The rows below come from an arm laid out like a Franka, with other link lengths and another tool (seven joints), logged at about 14 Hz.
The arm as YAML. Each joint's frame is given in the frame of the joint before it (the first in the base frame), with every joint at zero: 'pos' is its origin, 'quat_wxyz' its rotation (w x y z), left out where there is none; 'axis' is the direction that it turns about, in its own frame. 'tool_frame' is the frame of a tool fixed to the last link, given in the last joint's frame.
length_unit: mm
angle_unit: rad
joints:
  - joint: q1
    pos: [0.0, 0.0, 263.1]
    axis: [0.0, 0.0, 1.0]
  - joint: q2
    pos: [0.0, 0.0, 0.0]
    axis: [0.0, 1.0, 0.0]
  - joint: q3
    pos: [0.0, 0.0, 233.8]
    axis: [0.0, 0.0, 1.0]
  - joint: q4
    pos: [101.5, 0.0, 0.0]
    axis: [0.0, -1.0, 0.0]
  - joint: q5
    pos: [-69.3, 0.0, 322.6]
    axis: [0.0, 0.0, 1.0]
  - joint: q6
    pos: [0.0, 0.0, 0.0]
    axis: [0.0, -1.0, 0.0]
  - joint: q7
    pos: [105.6, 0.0, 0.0]
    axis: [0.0, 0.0, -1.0]
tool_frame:
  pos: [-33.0, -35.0, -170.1]
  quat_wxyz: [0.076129, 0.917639, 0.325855, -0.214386]
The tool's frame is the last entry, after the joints.
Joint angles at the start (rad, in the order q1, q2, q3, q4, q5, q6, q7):
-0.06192, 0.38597, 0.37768, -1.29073, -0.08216, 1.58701, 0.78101
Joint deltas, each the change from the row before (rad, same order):
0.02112, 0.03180, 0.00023, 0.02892, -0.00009, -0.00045, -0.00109
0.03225, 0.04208, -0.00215, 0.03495, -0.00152, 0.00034, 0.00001
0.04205, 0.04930, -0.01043, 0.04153, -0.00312, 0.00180, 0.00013
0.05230, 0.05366, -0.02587, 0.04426, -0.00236, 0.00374, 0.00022
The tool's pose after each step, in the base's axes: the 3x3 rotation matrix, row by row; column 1 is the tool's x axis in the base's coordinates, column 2 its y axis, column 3 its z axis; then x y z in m. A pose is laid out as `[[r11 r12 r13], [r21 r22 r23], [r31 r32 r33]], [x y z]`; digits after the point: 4 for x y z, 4 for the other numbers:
[[0.8354 0.2145 -0.5061], [0.2157 -0.9748 -0.0570], [-0.5056 -0.0615 -0.8606]], [0.5371 0.1469 0.3074]
[[0.8254 0.2381 -0.5119], [0.2413 -0.9685 -0.0615], [-0.5104 -0.0728 -0.8568]], [0.5392 0.1625 0.2976]
[[0.8148 0.2624 -0.5170], [0.2656 -0.9616 -0.0696], [-0.5154 -0.0806 -0.8531]], [0.5416 0.1794 0.2853]
[[0.8047 0.2829 -0.5219], [0.2825 -0.9557 -0.0824], [-0.5221 -0.0812 -0.8490]], [0.5441 0.1953 0.2699]

